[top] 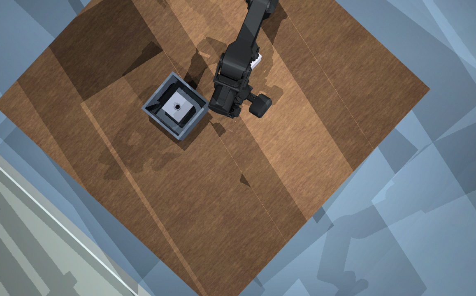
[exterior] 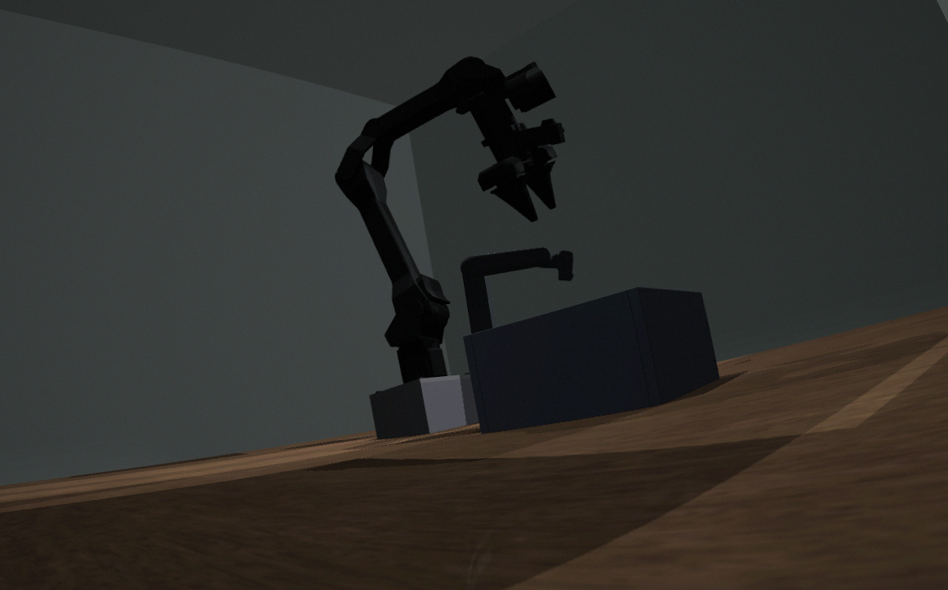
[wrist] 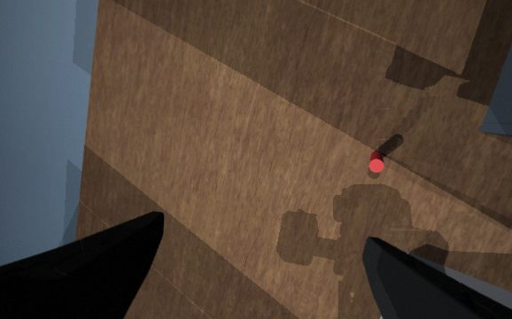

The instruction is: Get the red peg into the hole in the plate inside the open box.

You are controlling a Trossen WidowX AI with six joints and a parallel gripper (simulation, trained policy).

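The red peg lies 1 cm ahead of my gripper tip, 4 cm to the right of it and 25 cm below it. The rest, counted from my gripper tip: plate: 17 cm ahead, 22 cm to the right, 25 cm below; grey box: 17 cm ahead, 22 cm to the right, 27 cm below.
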